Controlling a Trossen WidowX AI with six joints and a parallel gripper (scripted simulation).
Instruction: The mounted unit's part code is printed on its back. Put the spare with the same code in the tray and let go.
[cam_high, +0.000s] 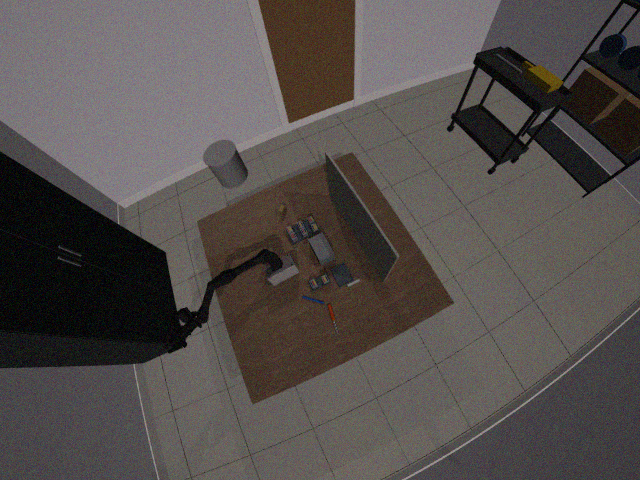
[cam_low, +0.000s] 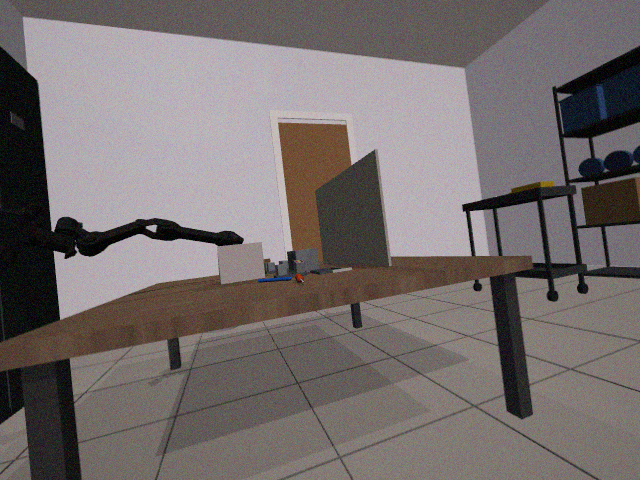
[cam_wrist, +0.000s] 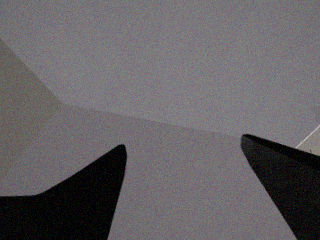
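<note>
Right now the grey spare block is 93 cm ahead of my gripper tip, 54 cm to the left of it and 24 cm below it. Also, from my gripper tip: grey panel (117 cm ahead, 41 cm to the left, 6 cm below); then blue pen (79 cm ahead, 28 cm below, 10 cm to the left); then grey tray (100 cm ahead, 28 cm below, 19 cm to the left).
</note>
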